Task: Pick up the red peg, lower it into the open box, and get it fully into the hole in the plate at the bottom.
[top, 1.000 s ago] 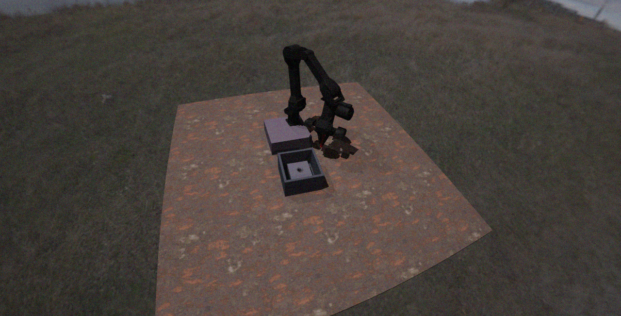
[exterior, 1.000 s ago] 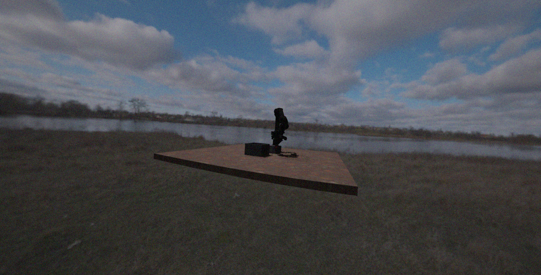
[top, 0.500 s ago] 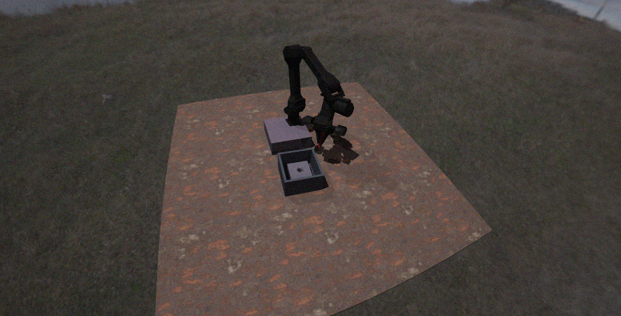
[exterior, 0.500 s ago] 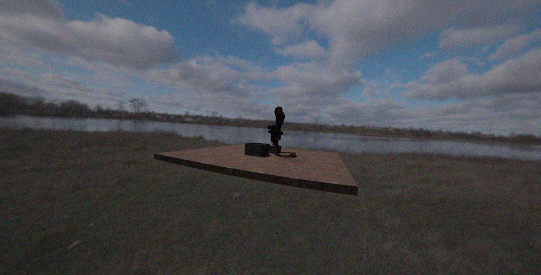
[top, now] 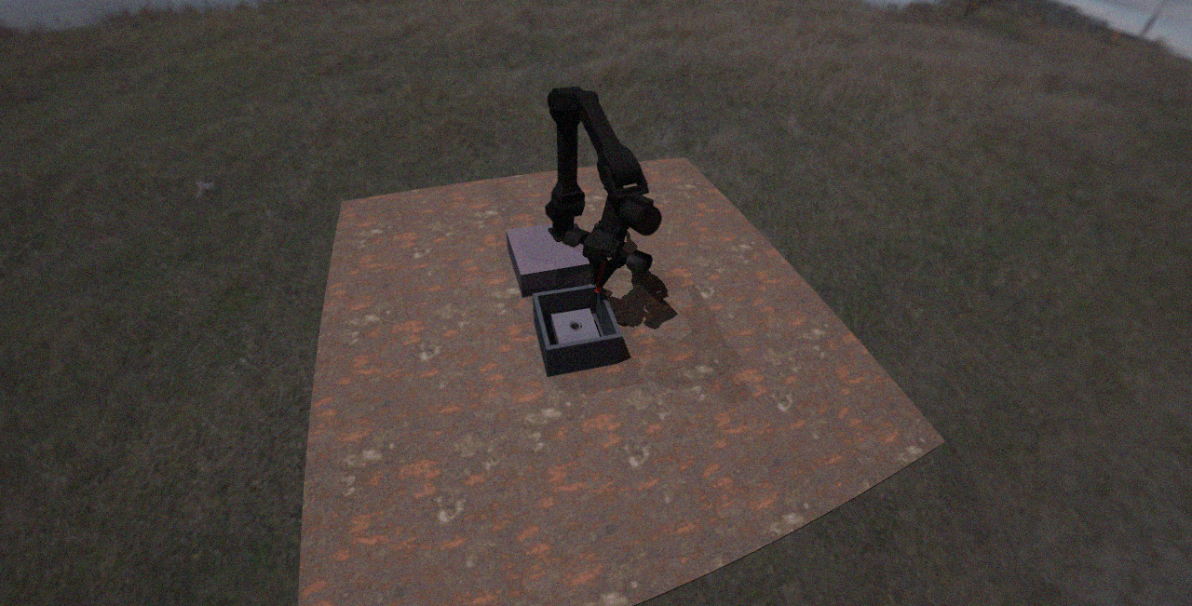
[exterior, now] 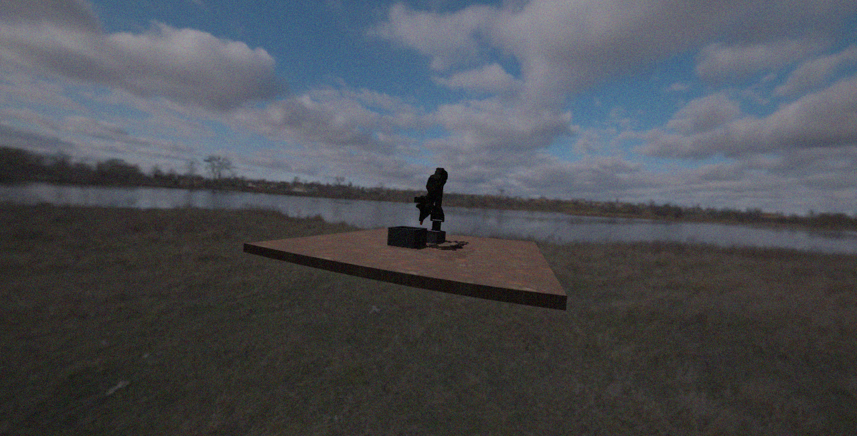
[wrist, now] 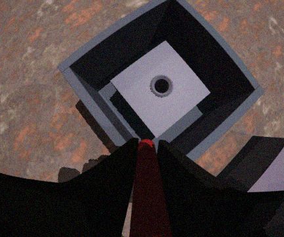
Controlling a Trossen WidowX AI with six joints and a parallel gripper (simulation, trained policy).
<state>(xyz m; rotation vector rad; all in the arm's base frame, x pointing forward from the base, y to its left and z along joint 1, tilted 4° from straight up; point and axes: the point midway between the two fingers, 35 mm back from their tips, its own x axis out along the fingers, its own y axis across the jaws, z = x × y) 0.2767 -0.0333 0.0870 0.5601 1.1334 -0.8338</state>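
My gripper tip is now 1 cm past the red peg, 1 cm to the right of it and 2 cm below it. Round my gripper tip: dark box 2 cm ahead, 6 cm to the right, 11 cm below; plate 2 cm ahead, 6 cm to the right, 9 cm below.
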